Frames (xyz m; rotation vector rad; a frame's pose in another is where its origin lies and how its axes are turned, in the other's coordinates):
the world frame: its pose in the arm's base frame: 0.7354 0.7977 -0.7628 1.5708 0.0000 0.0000
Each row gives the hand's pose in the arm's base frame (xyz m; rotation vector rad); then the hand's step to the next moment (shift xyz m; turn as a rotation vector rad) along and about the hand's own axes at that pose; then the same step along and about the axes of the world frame.
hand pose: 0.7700 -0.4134 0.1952 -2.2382 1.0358 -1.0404
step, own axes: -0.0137 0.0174 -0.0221 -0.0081 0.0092 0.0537
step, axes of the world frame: -0.0310 -0.0041 0.0018 0.0348 -0.0423 -0.0056
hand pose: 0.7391 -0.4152 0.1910 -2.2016 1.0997 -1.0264
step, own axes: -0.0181 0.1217 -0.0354 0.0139 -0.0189 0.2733
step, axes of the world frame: -0.0920 -0.0684 0.0570 0.2300 -0.1480 -0.0206
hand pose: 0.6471 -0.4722 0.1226 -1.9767 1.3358 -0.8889
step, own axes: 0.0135 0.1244 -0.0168 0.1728 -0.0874 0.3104
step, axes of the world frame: -0.0778 -0.0830 0.0548 0.3405 -0.0857 0.1029
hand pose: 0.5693 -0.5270 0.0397 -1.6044 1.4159 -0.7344
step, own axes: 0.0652 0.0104 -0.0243 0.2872 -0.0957 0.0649
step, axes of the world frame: -0.0137 -0.0047 0.0688 0.1548 0.0238 0.2671
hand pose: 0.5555 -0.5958 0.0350 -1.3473 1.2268 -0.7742
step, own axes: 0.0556 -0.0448 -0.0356 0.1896 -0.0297 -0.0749
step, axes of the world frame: -0.0093 0.0388 0.0691 -0.0163 0.0051 0.2053
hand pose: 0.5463 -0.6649 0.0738 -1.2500 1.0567 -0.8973
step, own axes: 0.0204 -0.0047 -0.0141 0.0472 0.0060 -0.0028
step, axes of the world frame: -0.0075 0.0020 0.0240 0.0107 -0.0119 0.0449
